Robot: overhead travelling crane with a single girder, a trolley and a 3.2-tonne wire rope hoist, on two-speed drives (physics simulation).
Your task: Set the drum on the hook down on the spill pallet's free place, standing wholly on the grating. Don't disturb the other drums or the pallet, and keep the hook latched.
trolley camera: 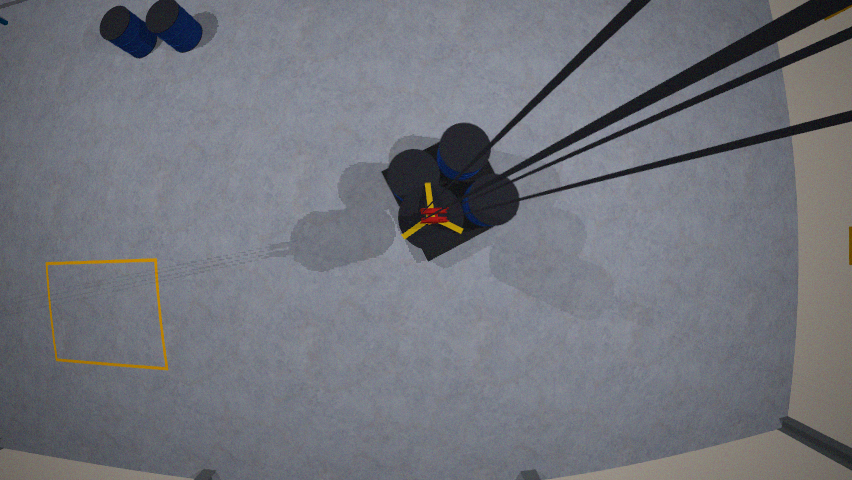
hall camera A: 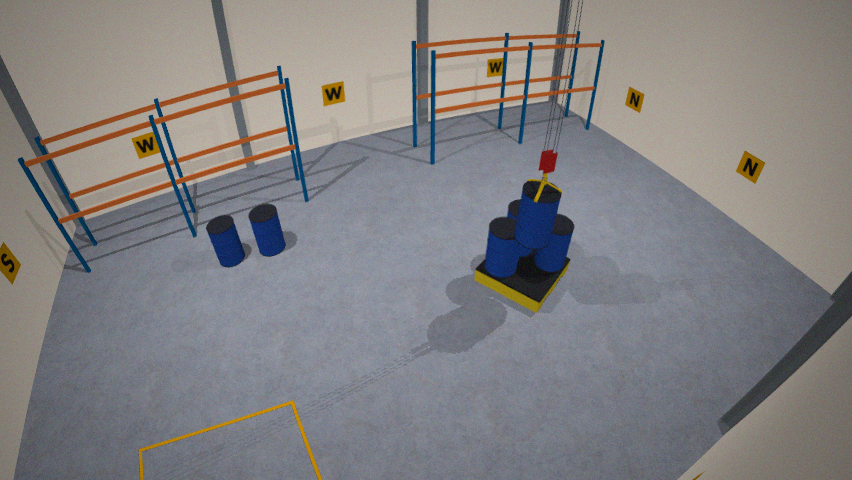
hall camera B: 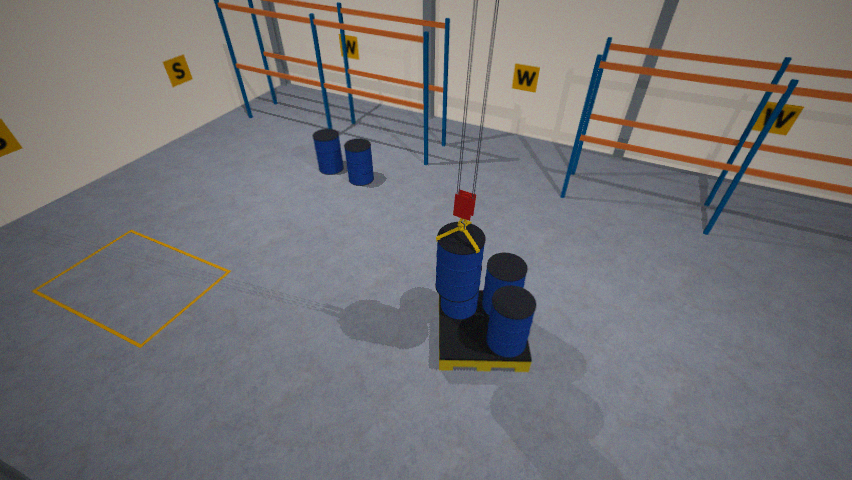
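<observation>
The hook (hall camera A: 544, 176) (hall camera B: 463, 224), under its red block, holds the blue drum (hall camera A: 536, 219) (hall camera B: 459, 268) (trolley camera: 432, 236) by a yellow three-legged sling. The drum hangs upright above the spill pallet (hall camera A: 506, 290) (hall camera B: 484, 364) (trolley camera: 430, 251). Three drums stand on the pallet: one (hall camera A: 502, 250) (hall camera B: 511, 327) (trolley camera: 494, 196), one (hall camera A: 555, 247) (hall camera B: 505, 268) (trolley camera: 464, 143), one (trolley camera: 411, 166); which is which between views is hard to tell. In the trolley view the hung drum overlaps the left drum's edge and part of the free corner. The latch is too small to see.
Two more blue drums (hall camera A: 225, 244) (hall camera A: 268, 232) (hall camera B: 329, 156) (hall camera B: 360, 165) stand apart by a rack (hall camera A: 172, 175) (hall camera B: 426, 101). Another rack (hall camera A: 432, 110) (hall camera B: 581, 138) stands along the same wall. A yellow outline (hall camera A: 217, 425) (hall camera B: 180, 251) (trolley camera: 101, 261) marks the floor.
</observation>
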